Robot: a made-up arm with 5 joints.
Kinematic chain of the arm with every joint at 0, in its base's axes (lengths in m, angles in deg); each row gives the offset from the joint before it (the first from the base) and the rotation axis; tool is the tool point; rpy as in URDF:
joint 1: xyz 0 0 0.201 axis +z
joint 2: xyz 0 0 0 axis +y
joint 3: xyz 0.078 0 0.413 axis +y
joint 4: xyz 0.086 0 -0.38 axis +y
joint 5: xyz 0.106 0 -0.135 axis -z
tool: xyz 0 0 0 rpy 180 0 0
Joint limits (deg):
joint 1: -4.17..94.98
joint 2: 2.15..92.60
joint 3: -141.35..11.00
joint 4: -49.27..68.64
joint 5: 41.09..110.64
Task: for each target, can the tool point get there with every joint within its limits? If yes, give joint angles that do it. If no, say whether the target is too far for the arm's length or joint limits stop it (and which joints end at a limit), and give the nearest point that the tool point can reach.
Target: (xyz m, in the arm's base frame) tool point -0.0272 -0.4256 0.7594
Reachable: no: joint limits stop it (at a limit: joint 1, joint 2, joint 3, joint 4) | nearest point 0.1515 -0.0110 1.0725 | short by 0.549 m
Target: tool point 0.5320 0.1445 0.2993
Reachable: yes | joints 15.20 10.32 -33.77 -35.21 62.07
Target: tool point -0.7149 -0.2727 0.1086
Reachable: no: joint limits stop it (at a limit: joint 2) | nearest point -0.1422 -0.0542 0.1064 | short by 0.613 m
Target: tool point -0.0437 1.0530 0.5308
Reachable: no: too far | nearest point -0.0386 0.9292 0.4920 | short by 0.130 m
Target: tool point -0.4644 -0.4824 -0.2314
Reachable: no: joint limits stop it (at a limit: joint 2) | nearest point -0.0880 -0.0914 -0.0625 | short by 0.568 m
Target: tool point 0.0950 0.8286 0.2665
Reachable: yes | joints 83.46 39.26 -101.67 48.33 71.85
